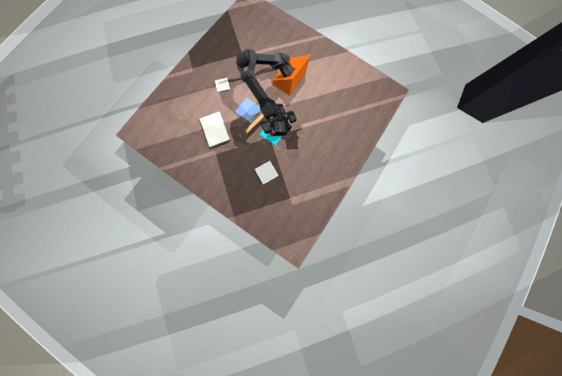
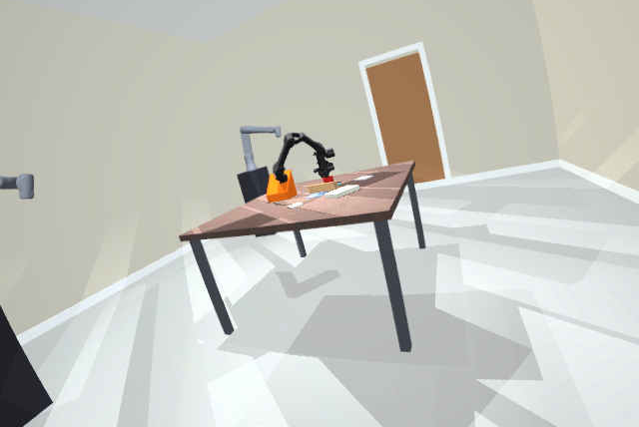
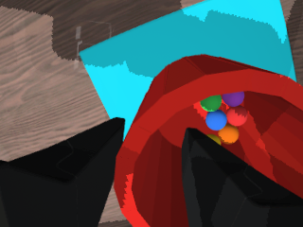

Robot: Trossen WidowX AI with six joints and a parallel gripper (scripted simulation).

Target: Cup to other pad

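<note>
The red cup is 20 mm ahead of my gripper tip, 20 mm to the right of it and 10 mm below it. Round my gripper tip: cyan pad 30 mm ahead, 20 mm to the right, 50 mm below; wooden bar 120 mm to the right, 30 mm below.
</note>
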